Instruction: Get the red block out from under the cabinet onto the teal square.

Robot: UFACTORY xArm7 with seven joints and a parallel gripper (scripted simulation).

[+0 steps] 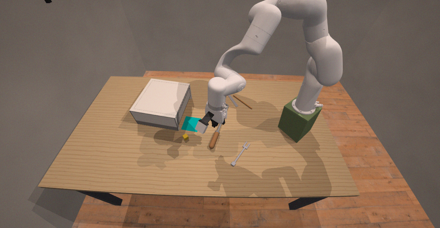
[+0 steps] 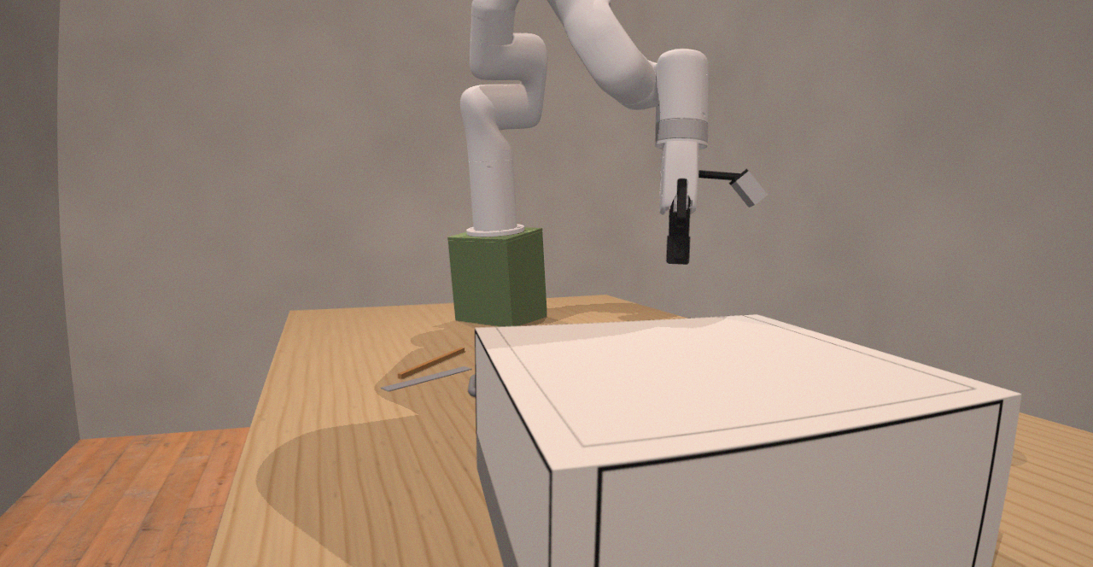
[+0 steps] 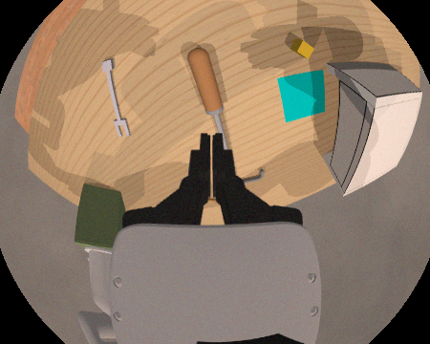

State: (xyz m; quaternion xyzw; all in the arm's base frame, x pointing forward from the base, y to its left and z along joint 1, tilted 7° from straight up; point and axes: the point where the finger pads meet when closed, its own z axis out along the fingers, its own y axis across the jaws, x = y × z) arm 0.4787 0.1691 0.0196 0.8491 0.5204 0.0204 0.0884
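Now: the hook tool 1 cm ahead of my hand, 13 cm to the right of it and 17 cm below it. From my hand the other things lie so: teal square 16 cm ahead, 10 cm to the right, 19 cm below; then grey fork 16 cm behind, 7 cm to the left, 18 cm below; then small yellow cube 17 cm ahead, 17 cm below.
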